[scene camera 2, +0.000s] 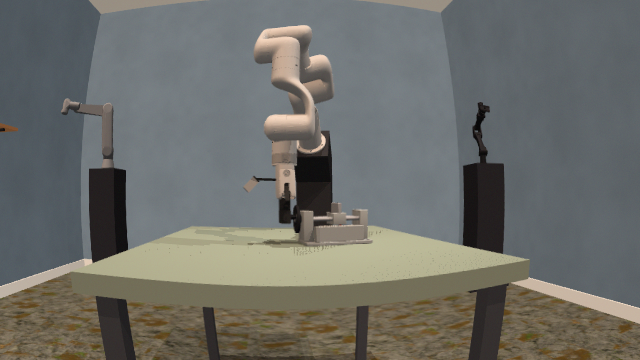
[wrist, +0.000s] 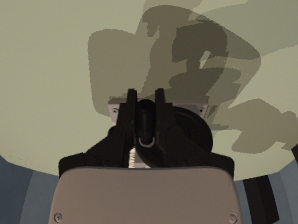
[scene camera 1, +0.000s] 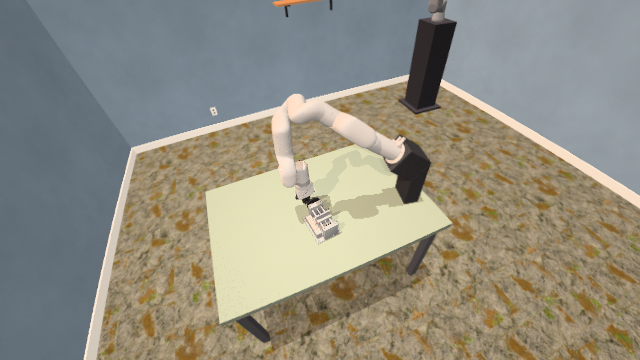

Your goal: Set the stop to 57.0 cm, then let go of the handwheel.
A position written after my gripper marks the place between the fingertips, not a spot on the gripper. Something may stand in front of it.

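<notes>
There's a black handwheel point(wrist: 195, 128) that I can see, and I can see my gripper point(wrist: 146, 100) too.
</notes>
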